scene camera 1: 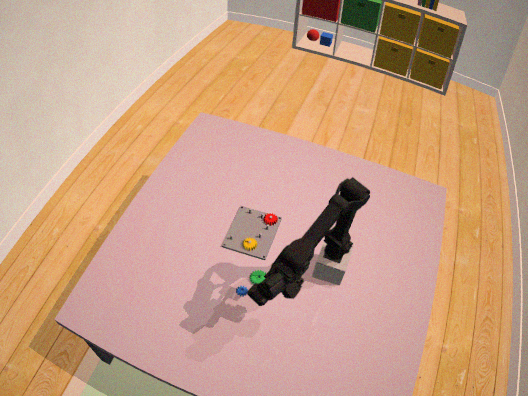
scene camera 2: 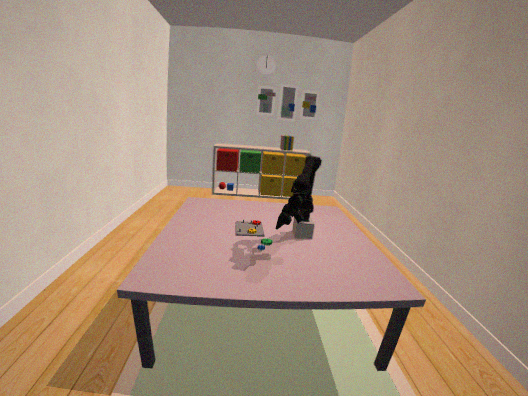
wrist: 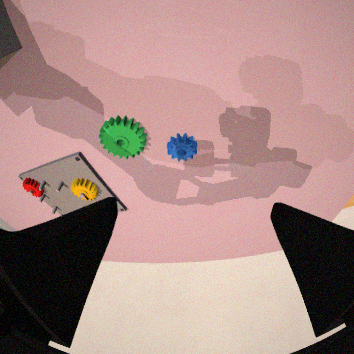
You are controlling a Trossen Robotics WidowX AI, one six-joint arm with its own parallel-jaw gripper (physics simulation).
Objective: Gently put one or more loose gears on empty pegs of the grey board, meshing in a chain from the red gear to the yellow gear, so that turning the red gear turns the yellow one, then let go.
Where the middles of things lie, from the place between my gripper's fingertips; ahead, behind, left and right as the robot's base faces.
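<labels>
Grey board (scene camera 1: 245, 225): 150 mm ahead of my hand, 280 mm to the right of it, 150 mm below it. Green gear (wrist: 122, 137): 40 mm ahead of my hand, 100 mm to the right of it, 140 mm below it.
</labels>
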